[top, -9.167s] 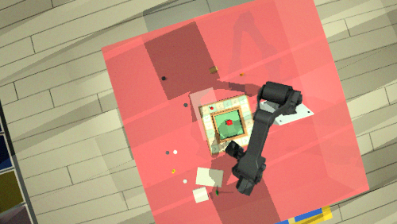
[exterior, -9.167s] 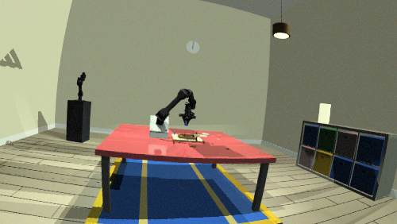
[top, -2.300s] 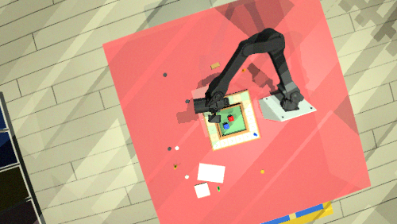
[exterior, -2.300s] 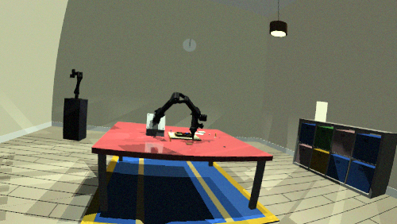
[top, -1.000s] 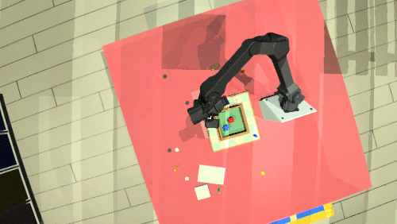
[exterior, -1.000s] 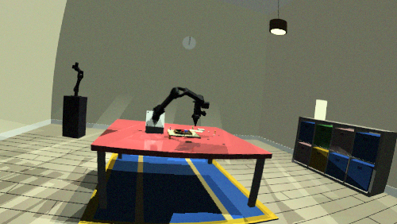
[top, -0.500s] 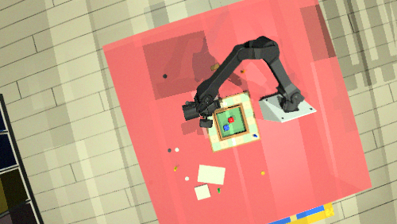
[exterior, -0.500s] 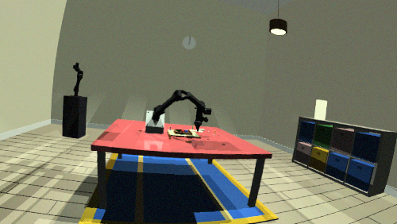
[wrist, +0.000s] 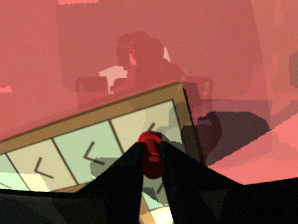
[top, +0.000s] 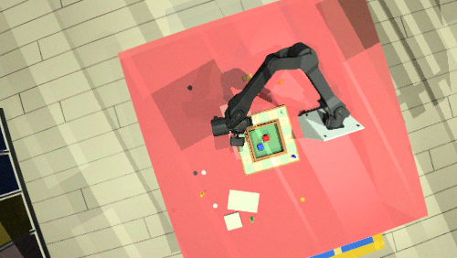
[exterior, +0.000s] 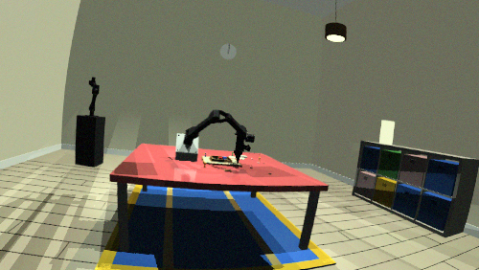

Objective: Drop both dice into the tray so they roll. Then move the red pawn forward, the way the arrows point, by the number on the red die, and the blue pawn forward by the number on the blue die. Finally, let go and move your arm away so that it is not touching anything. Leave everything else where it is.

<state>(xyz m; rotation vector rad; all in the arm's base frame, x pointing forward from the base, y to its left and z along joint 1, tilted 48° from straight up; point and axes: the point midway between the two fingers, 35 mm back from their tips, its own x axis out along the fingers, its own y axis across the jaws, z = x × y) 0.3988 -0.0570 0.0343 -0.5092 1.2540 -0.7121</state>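
My gripper tip is now 1 cm below the red pawn. Also, from my gripper tip: tan block (22 cm to the right, 9 cm behind, 3 cm below); green tray (12 cm behind, 10 cm to the left, 2 cm below); blue pawn (25 cm behind, 20 cm to the left).
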